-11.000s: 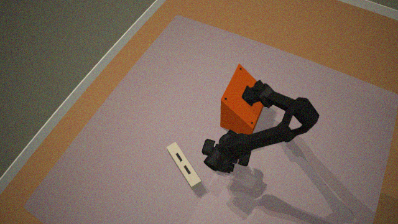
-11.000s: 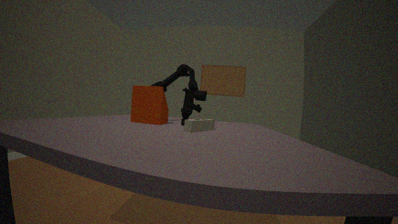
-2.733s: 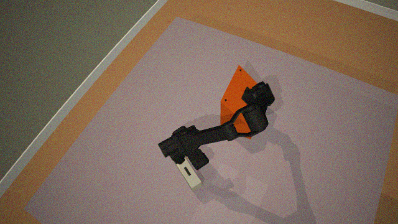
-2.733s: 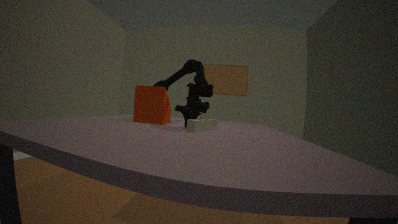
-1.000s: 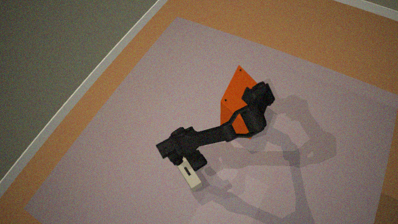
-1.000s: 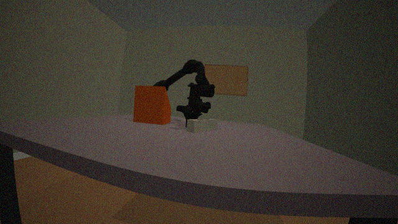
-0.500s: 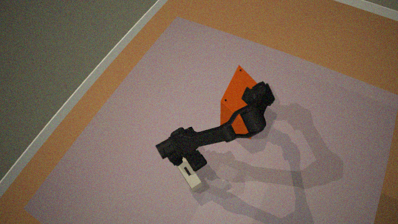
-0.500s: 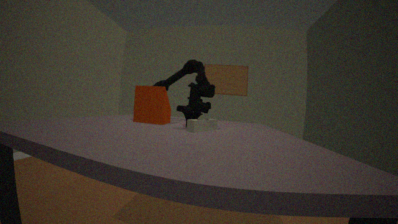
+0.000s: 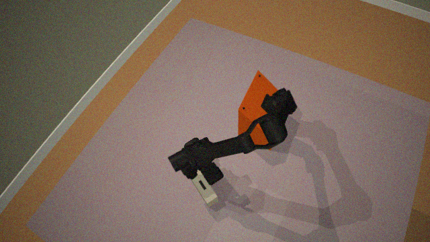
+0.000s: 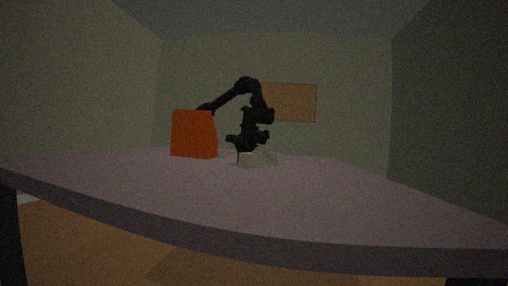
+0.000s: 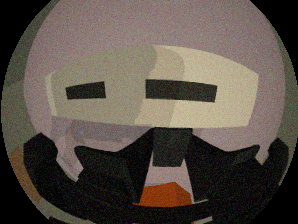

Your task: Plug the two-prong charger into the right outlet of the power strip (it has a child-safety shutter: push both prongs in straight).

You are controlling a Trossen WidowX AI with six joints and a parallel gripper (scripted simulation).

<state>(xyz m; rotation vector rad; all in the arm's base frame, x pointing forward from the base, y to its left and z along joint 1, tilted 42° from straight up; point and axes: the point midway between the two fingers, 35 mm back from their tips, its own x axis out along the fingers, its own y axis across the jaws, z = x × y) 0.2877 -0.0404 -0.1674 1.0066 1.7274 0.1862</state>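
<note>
Right now my gripper tip is 10 mm to the left of the dark two-prong charger, 10 mm below it and 10 mm short of it.
</note>
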